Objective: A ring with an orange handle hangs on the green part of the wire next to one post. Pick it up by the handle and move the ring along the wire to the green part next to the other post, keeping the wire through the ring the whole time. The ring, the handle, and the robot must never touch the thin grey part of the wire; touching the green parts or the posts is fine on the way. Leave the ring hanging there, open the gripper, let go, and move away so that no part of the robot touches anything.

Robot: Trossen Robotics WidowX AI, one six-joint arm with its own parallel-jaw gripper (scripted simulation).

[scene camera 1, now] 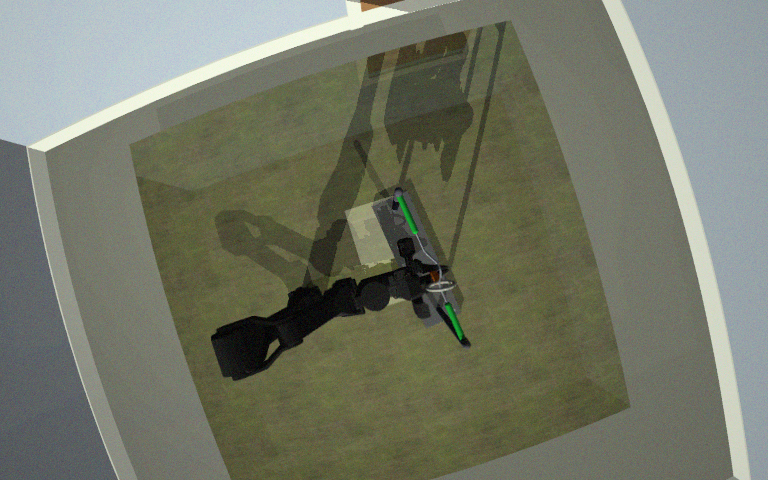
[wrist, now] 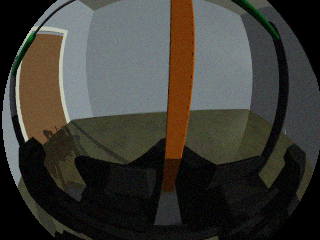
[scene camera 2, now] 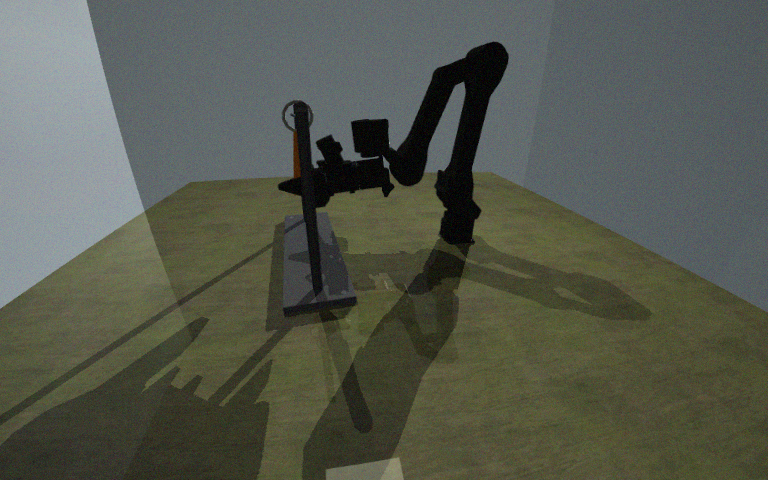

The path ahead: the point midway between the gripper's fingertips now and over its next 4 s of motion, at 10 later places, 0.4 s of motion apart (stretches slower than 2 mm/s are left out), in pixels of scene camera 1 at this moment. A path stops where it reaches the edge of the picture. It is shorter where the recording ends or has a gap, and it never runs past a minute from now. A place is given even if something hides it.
My gripper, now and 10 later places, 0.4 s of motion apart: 447, 268; 451, 261; 453, 256; 451, 251; 448, 246; 444, 242; 440, 240; 431, 240; 423, 236; 420, 231; 418, 227
